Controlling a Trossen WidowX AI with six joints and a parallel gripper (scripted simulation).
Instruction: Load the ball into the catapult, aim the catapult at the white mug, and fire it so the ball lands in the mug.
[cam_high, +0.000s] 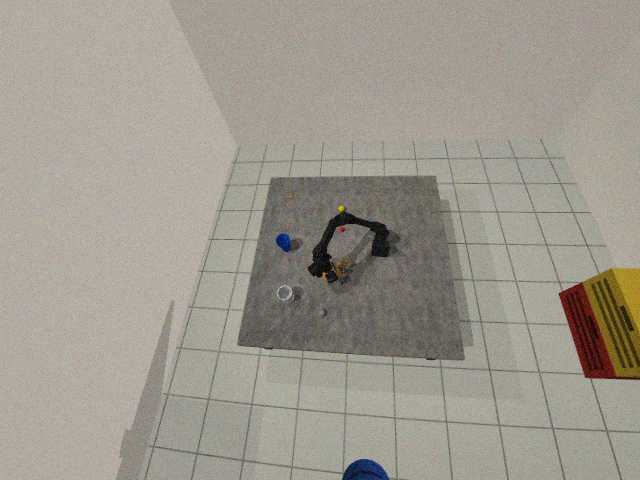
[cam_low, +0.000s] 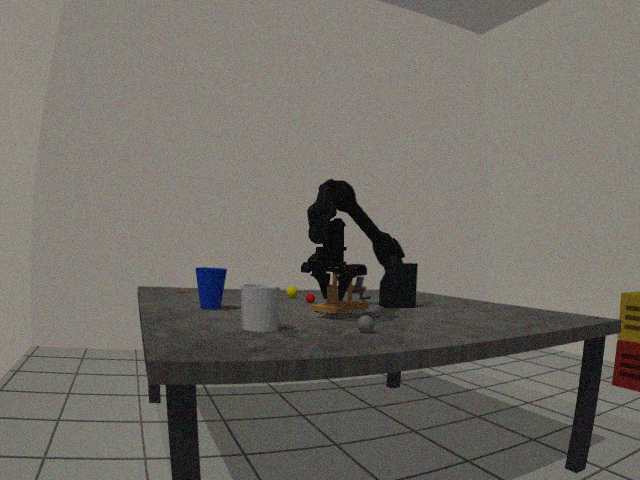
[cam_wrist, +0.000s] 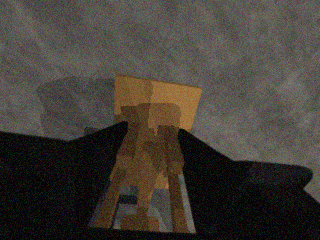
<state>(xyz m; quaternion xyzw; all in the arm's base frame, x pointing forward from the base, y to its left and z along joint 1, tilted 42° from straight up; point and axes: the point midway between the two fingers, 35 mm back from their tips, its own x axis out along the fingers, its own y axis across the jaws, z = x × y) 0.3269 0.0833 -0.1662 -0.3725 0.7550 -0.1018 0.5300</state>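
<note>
Now: the red ball 90 mm behind my gripper tip, 340 mm to the right of it and 30 mm below it. From my gripper tip the other things lie so: grey ball: 40 mm ahead, 240 mm to the left, 30 mm below; white mug: 260 mm ahead, 140 mm to the left, 20 mm below; wooden catapult: 70 mm behind, 20 mm to the right, 20 mm above.
</note>
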